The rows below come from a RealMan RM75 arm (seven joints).
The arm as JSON. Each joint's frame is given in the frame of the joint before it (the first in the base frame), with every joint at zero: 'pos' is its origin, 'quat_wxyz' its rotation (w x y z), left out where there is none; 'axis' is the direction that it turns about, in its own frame. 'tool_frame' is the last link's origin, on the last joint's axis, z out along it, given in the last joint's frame.
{
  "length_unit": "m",
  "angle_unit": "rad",
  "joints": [
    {
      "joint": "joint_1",
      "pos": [
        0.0,
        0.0,
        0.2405
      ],
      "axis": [
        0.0,
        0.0,
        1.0
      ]
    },
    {
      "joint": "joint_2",
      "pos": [
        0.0,
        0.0,
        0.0
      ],
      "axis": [
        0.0,
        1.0,
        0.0
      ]
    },
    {
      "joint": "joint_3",
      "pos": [
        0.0,
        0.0,
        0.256
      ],
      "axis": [
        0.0,
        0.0,
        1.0
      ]
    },
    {
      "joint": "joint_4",
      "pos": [
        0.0,
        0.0,
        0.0
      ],
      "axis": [
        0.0,
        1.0,
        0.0
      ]
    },
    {
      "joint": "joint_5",
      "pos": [
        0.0,
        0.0,
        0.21
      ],
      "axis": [
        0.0,
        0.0,
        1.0
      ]
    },
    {
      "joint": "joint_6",
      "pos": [
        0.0,
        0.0,
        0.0
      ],
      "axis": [
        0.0,
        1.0,
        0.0
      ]
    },
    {
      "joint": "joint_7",
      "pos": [
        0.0,
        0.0,
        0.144
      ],
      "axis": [
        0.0,
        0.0,
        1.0
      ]
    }
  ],
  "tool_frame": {
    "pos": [
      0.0,
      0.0,
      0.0
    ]
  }
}
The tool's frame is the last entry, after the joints.
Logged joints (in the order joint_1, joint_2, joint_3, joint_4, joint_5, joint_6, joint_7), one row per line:
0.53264 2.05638 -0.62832 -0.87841 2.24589 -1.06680 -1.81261
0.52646 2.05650 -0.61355 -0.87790 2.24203 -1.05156 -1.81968
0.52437 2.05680 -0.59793 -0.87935 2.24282 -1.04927 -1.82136
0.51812 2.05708 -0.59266 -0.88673 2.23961 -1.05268 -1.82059
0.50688 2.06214 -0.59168 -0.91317 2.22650 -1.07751 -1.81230
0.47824 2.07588 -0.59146 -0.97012 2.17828 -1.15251 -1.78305
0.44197 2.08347 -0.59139 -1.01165 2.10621 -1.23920 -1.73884
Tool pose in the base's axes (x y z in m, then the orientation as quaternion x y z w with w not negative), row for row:
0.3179 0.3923 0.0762 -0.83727 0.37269 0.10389 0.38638
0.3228 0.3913 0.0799 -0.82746 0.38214 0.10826 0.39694
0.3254 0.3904 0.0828 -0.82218 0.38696 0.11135 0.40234
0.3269 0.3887 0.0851 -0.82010 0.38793 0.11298 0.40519
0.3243 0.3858 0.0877 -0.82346 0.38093 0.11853 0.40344
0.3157 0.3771 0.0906 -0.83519 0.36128 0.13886 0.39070
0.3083 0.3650 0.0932 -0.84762 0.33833 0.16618 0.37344
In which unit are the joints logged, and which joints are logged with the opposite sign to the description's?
The joints are logged in radians. Opposite sign: joint_5, joint_7.
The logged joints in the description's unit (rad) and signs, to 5 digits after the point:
0.53264 2.05638 -0.62832 -0.87841 -2.24589 -1.06680 1.81261
0.52646 2.05650 -0.61355 -0.87790 -2.24203 -1.05156 1.81968
0.52437 2.05680 -0.59793 -0.87935 -2.24282 -1.04927 1.82136
0.51812 2.05708 -0.59266 -0.88673 -2.23961 -1.05268 1.82059
0.50688 2.06214 -0.59168 -0.91317 -2.22650 -1.07751 1.81230
0.47824 2.07588 -0.59146 -0.97012 -2.17828 -1.15251 1.78305
0.44197 2.08347 -0.59139 -1.01165 -2.10621 -1.23920 1.73884

